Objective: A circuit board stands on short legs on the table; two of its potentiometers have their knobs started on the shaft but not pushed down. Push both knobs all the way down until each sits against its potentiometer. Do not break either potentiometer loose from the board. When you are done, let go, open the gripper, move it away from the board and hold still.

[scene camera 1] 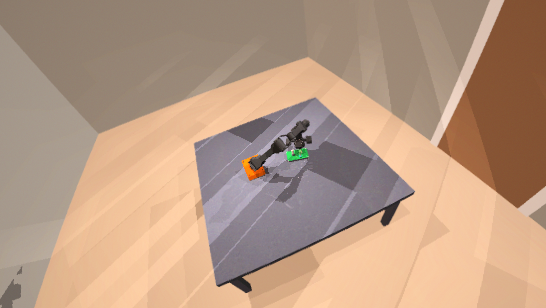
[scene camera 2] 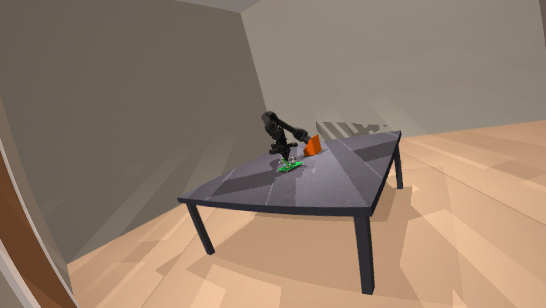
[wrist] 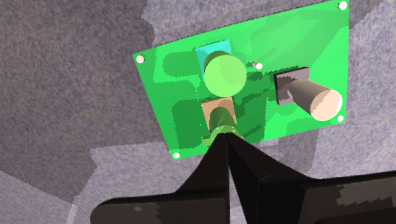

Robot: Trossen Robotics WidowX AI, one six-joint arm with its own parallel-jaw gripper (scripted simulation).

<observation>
The pictures show: my gripper and a beige knob.
</observation>
